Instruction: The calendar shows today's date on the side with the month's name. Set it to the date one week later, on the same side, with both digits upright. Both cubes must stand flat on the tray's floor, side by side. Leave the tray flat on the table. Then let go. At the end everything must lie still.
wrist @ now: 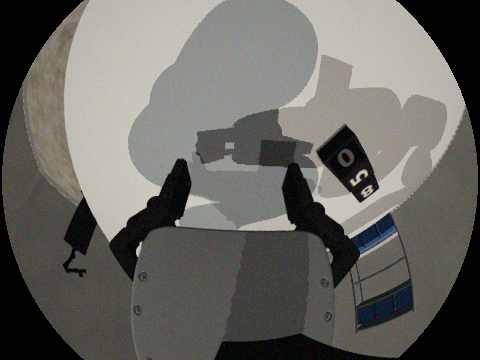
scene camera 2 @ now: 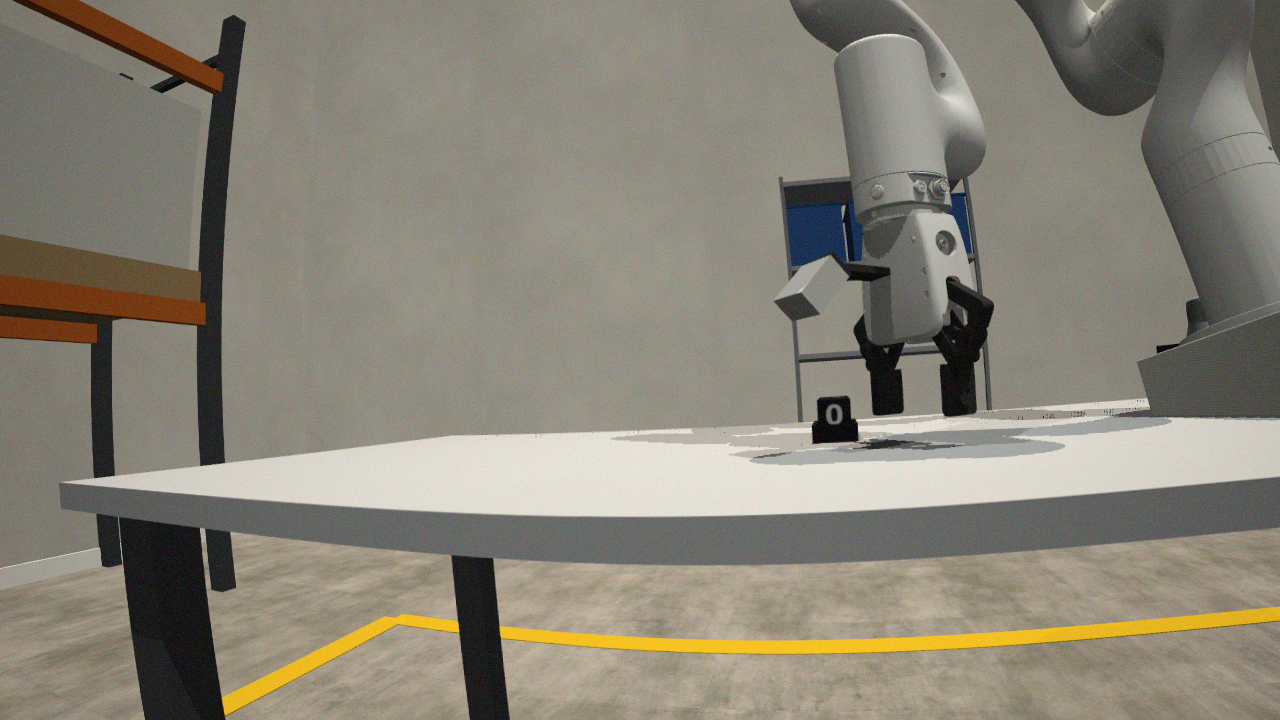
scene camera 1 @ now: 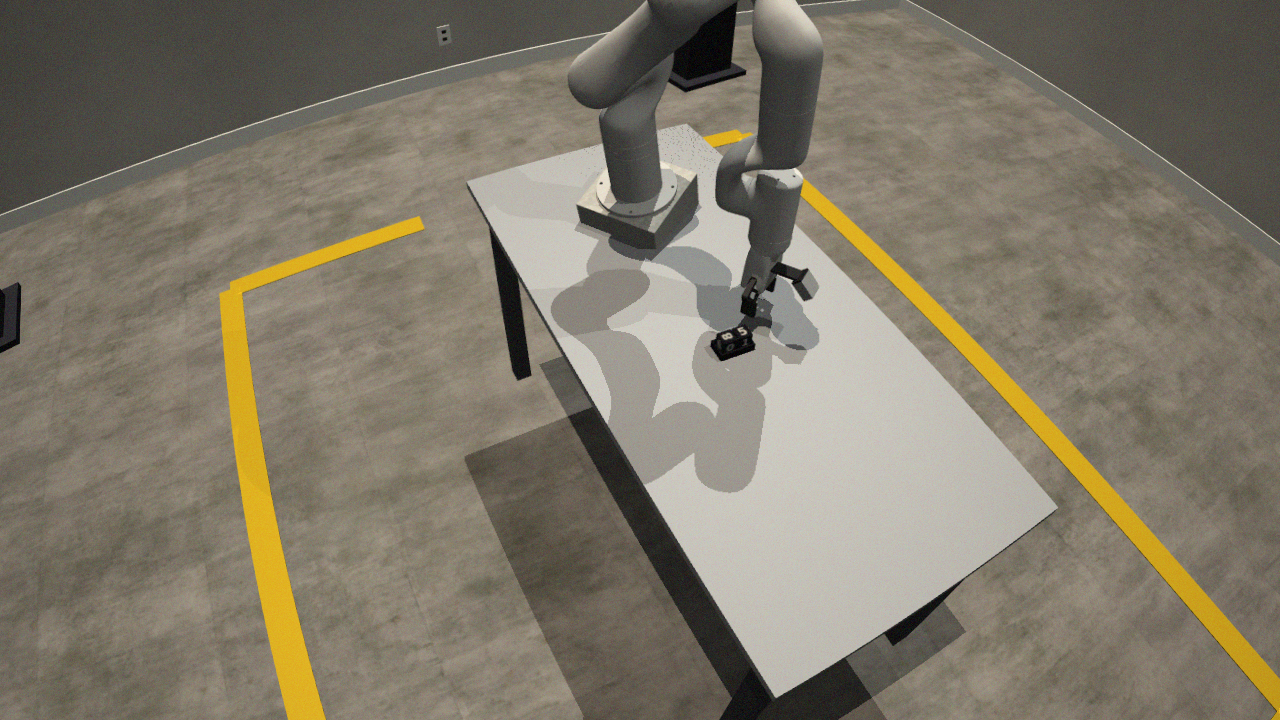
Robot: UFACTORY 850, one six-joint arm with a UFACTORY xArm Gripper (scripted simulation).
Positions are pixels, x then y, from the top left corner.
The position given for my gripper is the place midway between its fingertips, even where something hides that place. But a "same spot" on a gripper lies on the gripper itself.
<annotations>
my gripper: wrist; scene camera 2 921, 414; scene camera 1
same spot on my gripper: [wrist: 307, 215] = [scene camera 1: 757, 298]
</annotations>
